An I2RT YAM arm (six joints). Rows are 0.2 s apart.
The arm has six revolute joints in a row. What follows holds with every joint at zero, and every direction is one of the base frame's. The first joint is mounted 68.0 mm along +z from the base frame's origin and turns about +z. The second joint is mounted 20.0 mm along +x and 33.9 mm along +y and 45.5 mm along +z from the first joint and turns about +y. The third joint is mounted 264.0 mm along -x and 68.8 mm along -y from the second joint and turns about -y. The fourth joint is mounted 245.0 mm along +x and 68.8 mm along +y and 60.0 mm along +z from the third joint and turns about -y. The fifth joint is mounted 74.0 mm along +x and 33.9 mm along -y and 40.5 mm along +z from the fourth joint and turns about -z. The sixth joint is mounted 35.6 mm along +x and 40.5 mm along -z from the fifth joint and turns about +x. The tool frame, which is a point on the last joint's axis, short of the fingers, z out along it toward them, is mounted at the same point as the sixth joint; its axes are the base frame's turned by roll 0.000, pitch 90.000 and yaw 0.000 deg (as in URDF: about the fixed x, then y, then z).
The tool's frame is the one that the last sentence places.
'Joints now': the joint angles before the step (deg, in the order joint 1, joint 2, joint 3, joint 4, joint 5, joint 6). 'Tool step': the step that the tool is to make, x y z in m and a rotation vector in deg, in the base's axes. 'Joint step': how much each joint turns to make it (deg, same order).
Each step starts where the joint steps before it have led.
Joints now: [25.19 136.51 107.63 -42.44 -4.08 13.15]
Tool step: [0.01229 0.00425 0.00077 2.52 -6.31 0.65]
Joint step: [-0.15 0.52 -0.01 7.26 0.07 -0.89]
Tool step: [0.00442 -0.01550 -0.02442 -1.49 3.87 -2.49]
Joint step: [-1.82 2.75 -0.06 -1.28 0.06 0.71]
